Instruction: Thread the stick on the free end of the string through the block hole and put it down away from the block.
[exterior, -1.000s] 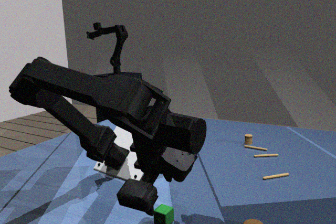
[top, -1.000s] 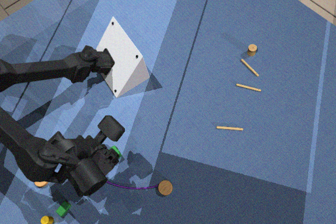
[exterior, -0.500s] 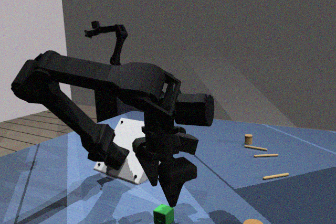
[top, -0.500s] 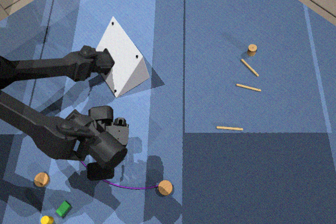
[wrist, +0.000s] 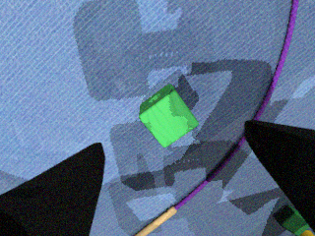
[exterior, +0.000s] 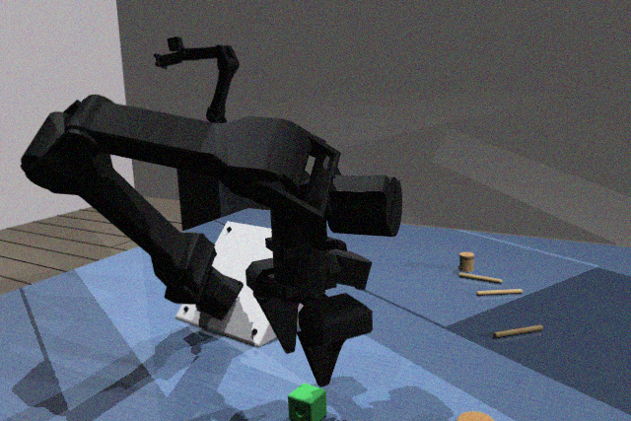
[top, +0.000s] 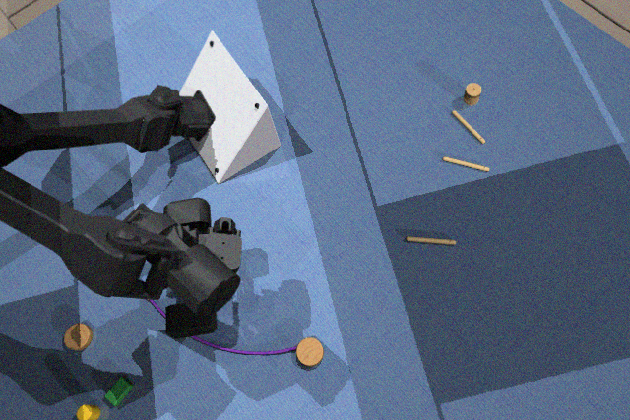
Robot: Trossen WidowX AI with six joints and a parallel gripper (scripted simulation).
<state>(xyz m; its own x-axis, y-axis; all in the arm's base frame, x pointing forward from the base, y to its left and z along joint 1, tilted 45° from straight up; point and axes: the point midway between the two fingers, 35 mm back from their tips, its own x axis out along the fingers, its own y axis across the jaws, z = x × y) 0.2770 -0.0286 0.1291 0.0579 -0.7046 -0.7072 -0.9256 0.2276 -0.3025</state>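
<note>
My gripper tip is 10 cm to the left of the thin wooden stick, 6 cm past it and 6 cm above it. The rest, counted from my gripper tip: yellow cylinder 24 cm to the right, 7 cm ahead, 4 cm below; round wooden button 16 cm ahead, 8 cm to the left, 5 cm below; small wooden cylinder 54 cm to the left, 7 cm behind, 4 cm below.
</note>
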